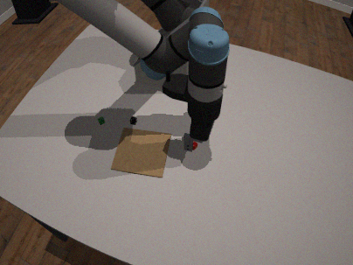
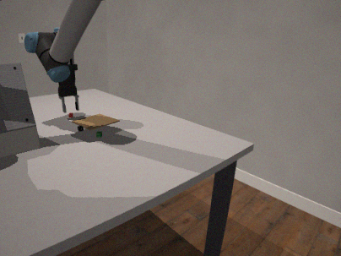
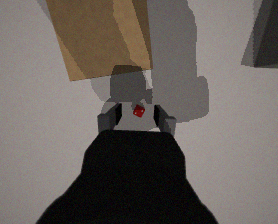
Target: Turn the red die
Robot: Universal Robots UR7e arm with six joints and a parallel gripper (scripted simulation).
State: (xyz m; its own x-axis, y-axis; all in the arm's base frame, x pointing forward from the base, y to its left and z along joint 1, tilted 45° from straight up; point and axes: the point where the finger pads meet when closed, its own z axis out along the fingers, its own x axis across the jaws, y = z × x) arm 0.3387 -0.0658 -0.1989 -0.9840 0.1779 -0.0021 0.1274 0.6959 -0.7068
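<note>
Right now my hand is 4 cm above the red die and 1 cm to the right of it. From my hand the other things lie so: green die: 28 cm to the right, 4 cm below, 3 cm behind; then black die: 18 cm to the right, 5 cm behind, 4 cm below; then tan mat: 13 cm to the right, 4 cm below, 4 cm ahead.
</note>
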